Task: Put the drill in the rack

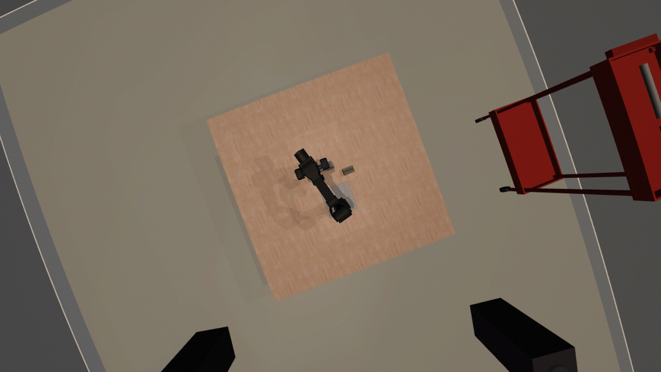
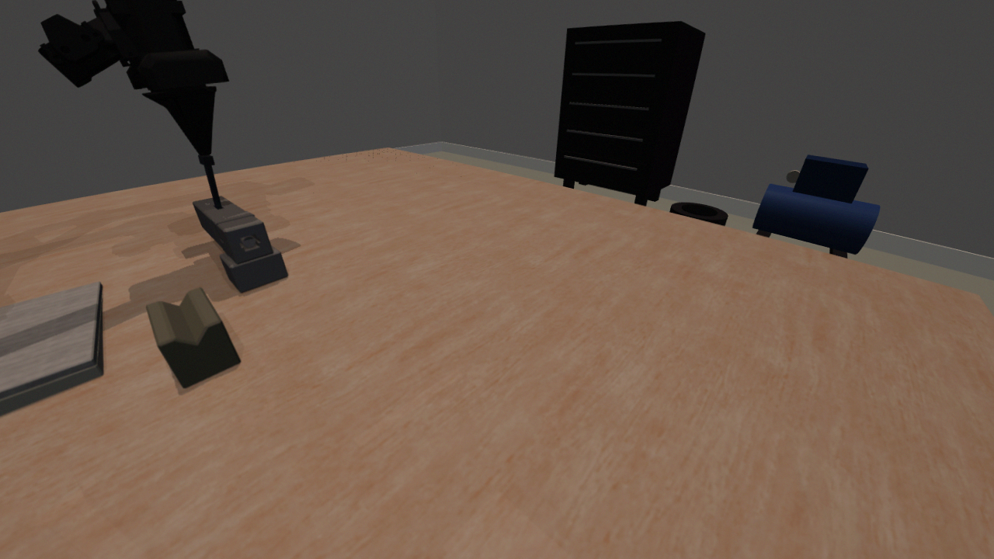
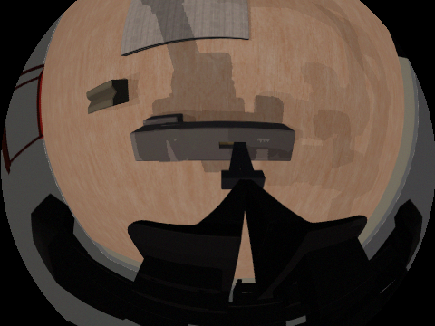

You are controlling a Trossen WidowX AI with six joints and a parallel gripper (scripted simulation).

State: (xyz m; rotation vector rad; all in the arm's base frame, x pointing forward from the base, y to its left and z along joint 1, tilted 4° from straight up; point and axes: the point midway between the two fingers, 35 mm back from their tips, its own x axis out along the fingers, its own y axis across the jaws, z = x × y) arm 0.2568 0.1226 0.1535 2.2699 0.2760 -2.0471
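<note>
Right now my gripper tip is 3 cm above the dark key. Also, from my gripper tip: rack: 4 cm behind, 22 cm to the right, 10 cm below; dark grey holder block: 4 cm to the right, 8 cm below; drill: 6 cm to the right, 7 cm below.
</note>
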